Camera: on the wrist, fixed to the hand. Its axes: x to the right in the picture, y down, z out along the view.
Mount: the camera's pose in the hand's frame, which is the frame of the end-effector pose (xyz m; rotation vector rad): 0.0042 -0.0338 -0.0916 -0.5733 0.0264 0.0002
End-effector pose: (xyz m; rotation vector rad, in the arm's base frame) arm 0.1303 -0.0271 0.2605 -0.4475 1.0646 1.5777
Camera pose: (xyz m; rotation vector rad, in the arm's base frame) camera 0.1371 -0.1006 0.1964 -0.8521 0.6136 1.8740
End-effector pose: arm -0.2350 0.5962 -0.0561 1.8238 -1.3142 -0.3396
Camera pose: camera -0.1528 0.6388 -0.0247 1.3378 -1.0578 -0.6190
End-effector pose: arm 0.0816 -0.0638 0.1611 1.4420 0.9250 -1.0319
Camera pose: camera 0.0609 0.0310 0.1500 0.9744 1.1271 -0.6687
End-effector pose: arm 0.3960 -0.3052 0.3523 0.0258 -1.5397 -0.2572
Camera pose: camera 0.4816 -0.3521 0.3471 -0.4204 -1.3925 -0.6859
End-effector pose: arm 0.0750 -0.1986 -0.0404 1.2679 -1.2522 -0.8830
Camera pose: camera 0.1702 -0.1904 -0.0608 0.8155 -0.8843 -1.1205
